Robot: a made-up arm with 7 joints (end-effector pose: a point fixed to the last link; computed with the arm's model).
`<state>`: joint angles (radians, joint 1 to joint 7).
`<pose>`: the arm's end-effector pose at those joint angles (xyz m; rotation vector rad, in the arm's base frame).
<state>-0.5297 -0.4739 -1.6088 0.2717 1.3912 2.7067 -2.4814</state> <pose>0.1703 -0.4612 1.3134 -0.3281 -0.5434 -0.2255</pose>
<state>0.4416 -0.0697 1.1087 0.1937 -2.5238 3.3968 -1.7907</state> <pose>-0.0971 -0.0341 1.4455 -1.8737 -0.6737 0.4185</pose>
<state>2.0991 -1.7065 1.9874 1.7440 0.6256 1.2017 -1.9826</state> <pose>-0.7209 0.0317 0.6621 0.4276 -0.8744 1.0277</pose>
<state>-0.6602 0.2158 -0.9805 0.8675 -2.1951 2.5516 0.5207</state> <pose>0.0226 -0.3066 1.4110 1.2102 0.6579 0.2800</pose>
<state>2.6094 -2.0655 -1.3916 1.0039 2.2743 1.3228 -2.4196</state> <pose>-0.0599 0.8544 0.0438 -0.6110 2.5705 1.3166</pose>
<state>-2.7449 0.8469 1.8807 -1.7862 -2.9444 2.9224 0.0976</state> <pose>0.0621 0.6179 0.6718 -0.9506 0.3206 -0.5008</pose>
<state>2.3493 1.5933 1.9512 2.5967 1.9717 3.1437 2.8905</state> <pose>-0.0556 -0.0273 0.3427 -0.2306 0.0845 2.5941</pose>
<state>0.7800 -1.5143 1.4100 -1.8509 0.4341 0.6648 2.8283</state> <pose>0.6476 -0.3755 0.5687 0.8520 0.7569 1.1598</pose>
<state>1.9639 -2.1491 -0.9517 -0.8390 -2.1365 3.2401 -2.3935</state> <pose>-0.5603 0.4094 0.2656 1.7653 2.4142 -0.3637</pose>
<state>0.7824 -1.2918 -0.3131 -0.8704 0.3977 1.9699 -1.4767</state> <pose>0.4077 0.3871 1.1763 -0.1316 0.1685 2.7122</pose>
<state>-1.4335 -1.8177 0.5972 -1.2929 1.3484 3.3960 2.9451</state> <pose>-0.1275 -0.7546 0.7103 0.6222 -2.2353 -0.7559</pose>
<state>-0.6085 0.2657 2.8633 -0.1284 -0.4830 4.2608 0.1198</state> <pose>-0.1559 0.1212 1.4590 1.8028 1.9091 -0.2833</pose>
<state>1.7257 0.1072 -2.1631 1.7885 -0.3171 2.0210 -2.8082</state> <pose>0.6315 -0.3074 0.9887 0.3013 1.3773 -0.1674</pose>
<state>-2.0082 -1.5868 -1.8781 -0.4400 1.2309 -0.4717 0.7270</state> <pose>-0.4283 -1.0465 0.3483 0.9217 -2.4457 -1.1101</pose>
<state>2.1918 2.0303 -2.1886 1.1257 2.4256 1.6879 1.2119</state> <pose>0.7364 0.0828 0.0150 2.2538 1.7111 1.1945</pose>
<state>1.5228 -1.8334 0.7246 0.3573 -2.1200 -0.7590 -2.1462</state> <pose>0.0218 1.1055 0.2072 -0.4409 1.4937 -1.3854</pose>
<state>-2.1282 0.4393 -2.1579 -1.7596 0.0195 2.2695 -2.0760</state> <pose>0.2374 -0.2752 0.7855 1.2618 -2.1518 1.2292</pose>
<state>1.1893 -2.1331 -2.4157 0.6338 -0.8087 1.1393 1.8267</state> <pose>0.6490 0.8274 0.0572 0.5394 1.4295 2.1024</pose>
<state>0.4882 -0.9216 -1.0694 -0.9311 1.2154 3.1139 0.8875</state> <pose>0.3910 0.4289 1.0962 0.9091 -0.3451 -0.7530</pose>
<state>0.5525 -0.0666 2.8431 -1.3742 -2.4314 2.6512 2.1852</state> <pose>0.5695 -0.1562 0.9669 0.3495 0.6633 -0.4537</pose>
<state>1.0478 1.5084 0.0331 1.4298 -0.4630 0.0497 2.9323</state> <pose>-0.2102 -0.5387 1.3080 -0.5564 1.3320 0.3152</pose>
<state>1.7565 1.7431 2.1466 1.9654 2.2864 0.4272 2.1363</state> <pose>-0.4114 -0.0563 0.0356 2.8120 0.7523 -0.2318</pose>
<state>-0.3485 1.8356 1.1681 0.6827 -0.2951 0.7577 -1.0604</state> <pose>-0.9326 0.6120 0.3977 -0.7754 0.7793 1.3228</pose>
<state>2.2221 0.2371 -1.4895 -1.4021 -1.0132 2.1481 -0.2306</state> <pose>-0.3796 -0.2947 0.8451 -1.2234 -1.3649 1.4260</pose>
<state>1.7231 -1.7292 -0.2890 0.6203 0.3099 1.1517 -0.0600</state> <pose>0.0913 1.0058 0.0618 -1.9746 -2.0841 -0.4915</pose>
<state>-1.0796 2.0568 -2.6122 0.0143 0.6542 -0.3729 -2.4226</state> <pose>-0.5909 0.7795 -0.1188 1.0214 -1.4038 0.5688</pose>
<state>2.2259 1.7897 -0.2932 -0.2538 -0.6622 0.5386 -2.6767</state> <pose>0.5911 -0.8176 -0.0006 1.7396 0.1907 2.0506</pose>
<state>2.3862 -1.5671 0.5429 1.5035 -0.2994 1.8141 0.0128</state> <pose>-0.6549 0.2924 0.0075 -0.6881 -2.4385 0.5029</pose>
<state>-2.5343 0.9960 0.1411 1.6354 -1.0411 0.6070 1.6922</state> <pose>0.1200 -0.0469 1.4561 -0.7201 -1.1066 0.8086</pose>
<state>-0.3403 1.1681 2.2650 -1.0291 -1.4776 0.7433 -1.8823</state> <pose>-0.6758 -0.4820 1.0680 -0.0310 0.0576 2.1467</pose>
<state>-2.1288 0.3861 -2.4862 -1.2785 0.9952 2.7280 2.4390</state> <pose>0.1682 -0.1634 1.2059 2.2000 -0.6529 1.4809</pose>
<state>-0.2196 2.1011 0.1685 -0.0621 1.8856 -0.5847 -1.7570</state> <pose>-0.9377 0.3619 -0.0394 -1.1182 1.1362 -0.2456</pose>
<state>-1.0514 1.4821 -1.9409 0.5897 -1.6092 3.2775 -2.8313</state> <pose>-0.6559 0.6695 0.6311 -0.2209 -0.5471 2.9475</pose>
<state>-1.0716 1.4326 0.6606 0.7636 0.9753 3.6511 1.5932</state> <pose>-0.1031 0.6850 0.9293 0.9630 -1.3728 -0.1705</pose>
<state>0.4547 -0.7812 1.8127 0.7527 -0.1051 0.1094 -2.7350</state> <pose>0.4001 0.6765 1.2824 1.5175 -1.7931 -1.5405</pose>
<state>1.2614 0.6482 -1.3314 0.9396 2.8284 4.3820 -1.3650</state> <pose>0.3079 -0.3470 1.3950 1.6541 -2.3609 -0.9889</pose>
